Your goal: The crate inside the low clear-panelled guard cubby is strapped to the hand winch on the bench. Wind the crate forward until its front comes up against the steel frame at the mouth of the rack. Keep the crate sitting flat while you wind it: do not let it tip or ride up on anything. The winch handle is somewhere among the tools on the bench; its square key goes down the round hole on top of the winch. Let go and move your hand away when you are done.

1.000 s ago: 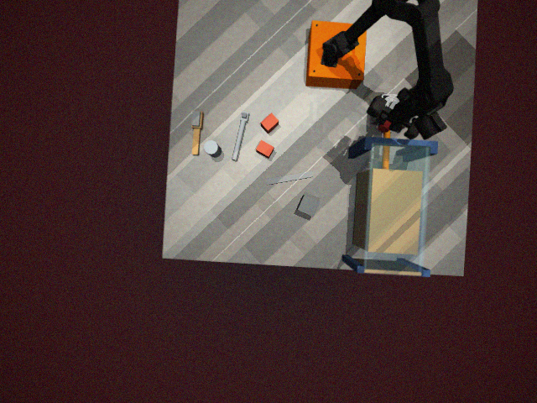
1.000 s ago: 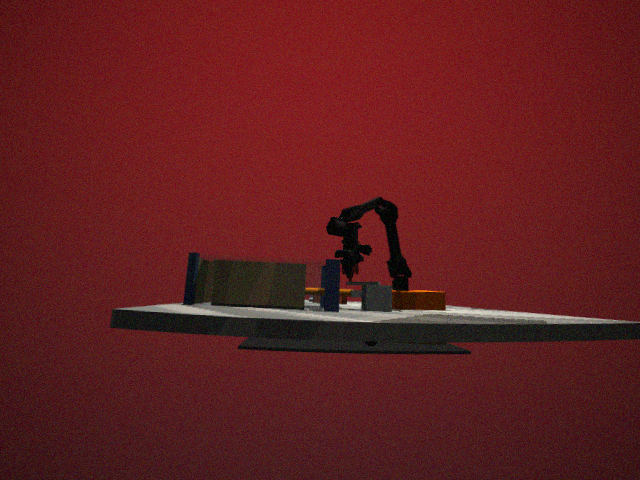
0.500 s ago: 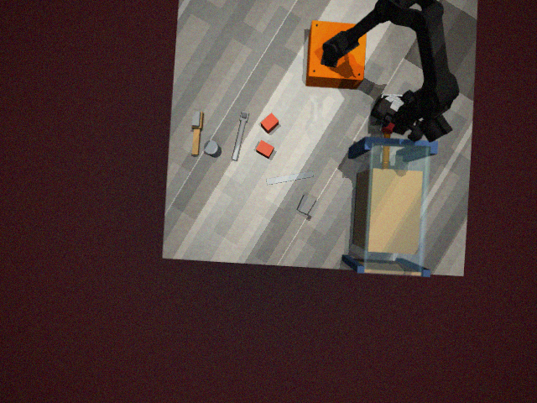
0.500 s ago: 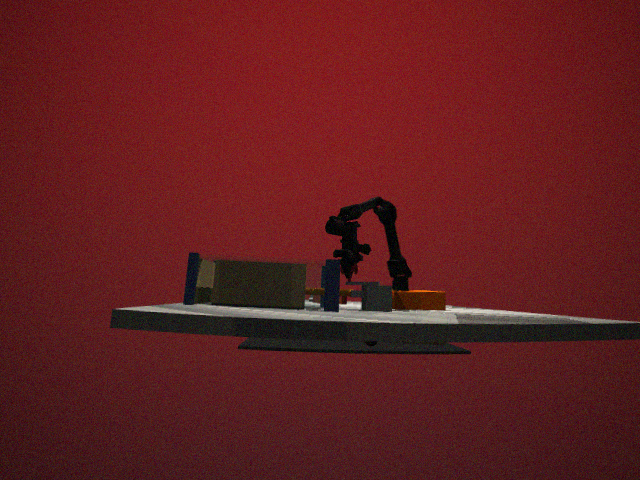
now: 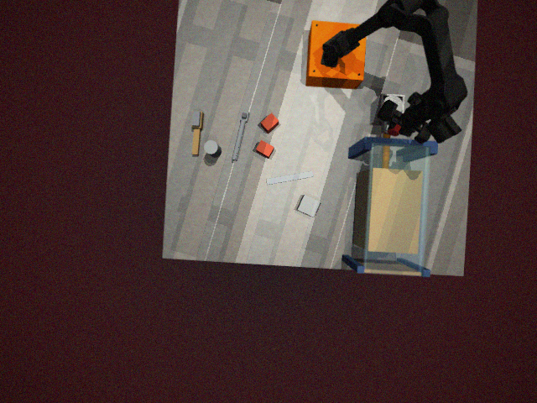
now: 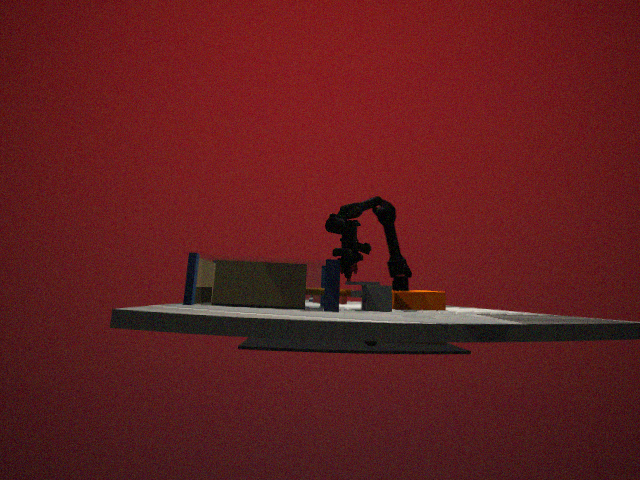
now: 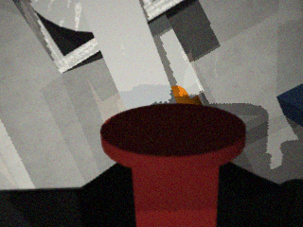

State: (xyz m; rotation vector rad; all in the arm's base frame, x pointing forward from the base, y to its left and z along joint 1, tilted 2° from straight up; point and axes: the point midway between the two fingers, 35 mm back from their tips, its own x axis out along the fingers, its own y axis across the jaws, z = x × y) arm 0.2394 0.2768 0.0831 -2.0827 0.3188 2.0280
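My gripper tip is now 6 cm short of the blue frame, 2 cm to the right of it and 1 cm above it. The rest, counted from my gripper tip: grey crank handle: 4 cm behind, 1 cm below; winch: 12 cm behind, 8 cm below, 1 cm to the right; red knob: 2 cm above.
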